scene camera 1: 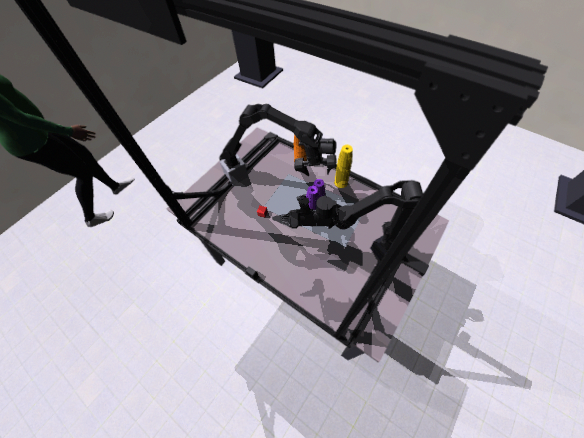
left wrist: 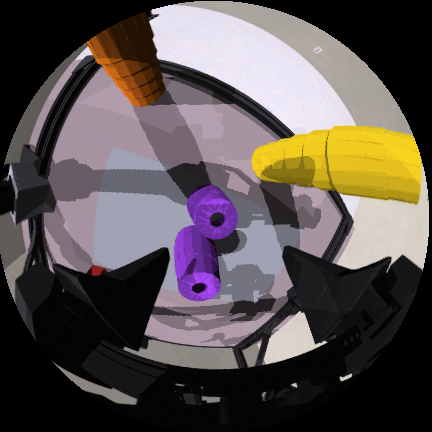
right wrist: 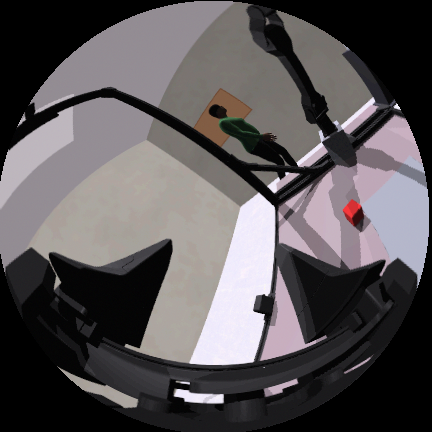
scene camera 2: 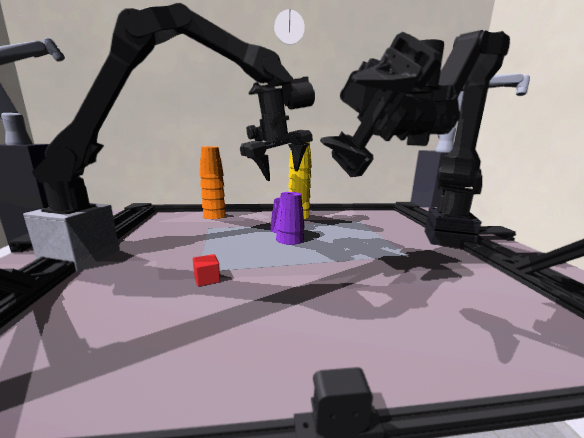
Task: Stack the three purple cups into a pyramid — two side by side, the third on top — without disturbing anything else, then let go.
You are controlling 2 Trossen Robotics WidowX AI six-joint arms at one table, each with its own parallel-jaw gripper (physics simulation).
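Pixels of known places: left gripper, fingertip midpoint: [scene camera 1: 318,174] [left wrist: 227,253] [scene camera 2: 282,175]; right gripper, fingertip midpoint: [scene camera 1: 274,217] [right wrist: 225,247] [scene camera 2: 336,112]; left arm's base at its link origin: [scene camera 1: 232,162] [right wrist: 329,129] [scene camera 2: 69,208]; right arm's base at its link origin: [scene camera 1: 389,244] [scene camera 2: 453,213].
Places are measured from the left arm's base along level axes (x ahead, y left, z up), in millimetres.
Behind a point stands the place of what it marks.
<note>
Two purple columns stand upright and close together on the blue-grey mat [scene camera 1: 282,195] {x 267, y 129, z -106 mm} [scene camera 2: 235,252] {x 303, y 109, z -106 mm} [left wrist: 125,210] {x 270, y 173, z -106 mm}. The front purple column [scene camera 2: 290,215] {x 409, y 190, z -33 mm} [left wrist: 196,260] {x 383, y 238, z -6 mm} has a seam low down and looks like nested cups. The rear purple column [scene camera 2: 275,216] {x 353, y 260, z -61 mm} [left wrist: 212,210] {x 355, y 291, z -19 mm} is partly hidden behind it in scene camera 2; whether it is one cup cannot be told. No cup bridges their tops. My left gripper [scene camera 1: 316,168] {x 367, y 280, z 46 mm} [scene camera 2: 283,175] {x 367, y 280, z 46 mm} [left wrist: 227,253] {x 367, y 280, z 46 mm} is open and empty, pointing down above the columns. My right gripper [scene camera 2: 340,109] {x 517, y -52, z 177 mm} [right wrist: 225,247] {x 517, y -52, z 177 mm} is open and empty, raised at the right in scene camera 2.
A tall orange cup stack [scene camera 1: 299,148] {x 146, y 328, z 17 mm} [scene camera 2: 212,182] {x 140, y 320, z 8 mm} [left wrist: 131,55] {x 155, y 343, z 19 mm} and a tall yellow stack [scene camera 1: 343,167] [scene camera 2: 303,187] [left wrist: 345,162] stand behind the mat. A red cube [scene camera 1: 262,211] {x 314, y -17, z -66 mm} [scene camera 2: 206,270] {x 311, y -30, z -77 mm} [right wrist: 353,213] {x 320, y -9, z -66 mm} lies in front of its left part in scene camera 2.
</note>
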